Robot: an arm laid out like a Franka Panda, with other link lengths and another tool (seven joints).
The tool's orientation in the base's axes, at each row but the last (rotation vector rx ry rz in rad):
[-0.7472, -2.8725, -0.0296]
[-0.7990, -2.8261, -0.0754]
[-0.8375, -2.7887, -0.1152]
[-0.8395, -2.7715, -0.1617]
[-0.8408, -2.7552, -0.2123]
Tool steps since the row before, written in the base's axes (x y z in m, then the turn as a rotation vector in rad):
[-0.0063, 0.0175, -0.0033, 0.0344, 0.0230, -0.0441]
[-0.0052, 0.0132, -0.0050, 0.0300, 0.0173, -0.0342]
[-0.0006, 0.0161, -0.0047, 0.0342, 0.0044, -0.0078]
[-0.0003, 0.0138, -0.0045, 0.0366, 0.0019, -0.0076]
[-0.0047, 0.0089, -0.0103, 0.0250, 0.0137, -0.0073]
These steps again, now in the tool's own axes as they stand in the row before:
[0.0133, 0.0123, 0.0054, -0.0261, 0.0379, 0.0393]
[0.0101, 0.0086, 0.0072, -0.0232, 0.0306, 0.0298]
[0.0080, 0.0130, 0.0069, -0.0273, 0.0225, 0.0016]
[0.0064, 0.0111, 0.0068, -0.0305, 0.0217, 0.0005]
[0.0056, 0.0040, 0.0127, -0.0149, 0.0249, 0.0050]

